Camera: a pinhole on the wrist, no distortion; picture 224 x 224 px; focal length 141.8 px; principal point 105.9 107.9 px. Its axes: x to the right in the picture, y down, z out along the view. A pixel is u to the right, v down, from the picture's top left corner.
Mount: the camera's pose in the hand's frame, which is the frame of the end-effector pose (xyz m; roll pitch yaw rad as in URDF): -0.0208 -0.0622 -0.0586 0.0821 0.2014 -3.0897
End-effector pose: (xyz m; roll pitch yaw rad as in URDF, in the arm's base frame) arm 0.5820 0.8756 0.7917 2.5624 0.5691 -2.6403
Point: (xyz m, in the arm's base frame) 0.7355 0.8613 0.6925
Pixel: 115.9 215.6
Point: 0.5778 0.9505 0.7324
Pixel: 49.3 42.7
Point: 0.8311 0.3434 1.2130
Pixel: behind the camera
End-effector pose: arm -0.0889 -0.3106 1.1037 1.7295 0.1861 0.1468
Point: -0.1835 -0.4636 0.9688
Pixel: 122.7 160.8
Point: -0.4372 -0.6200 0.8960
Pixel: 196.3 174.1
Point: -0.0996 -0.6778 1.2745
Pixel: 99.2 25.0
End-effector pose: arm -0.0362 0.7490 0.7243 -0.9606 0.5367 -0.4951
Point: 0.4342 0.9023 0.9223
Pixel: 14.5 127.0
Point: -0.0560 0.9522 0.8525
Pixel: 154.2 51.5
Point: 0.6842 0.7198 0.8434
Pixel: outside the picture
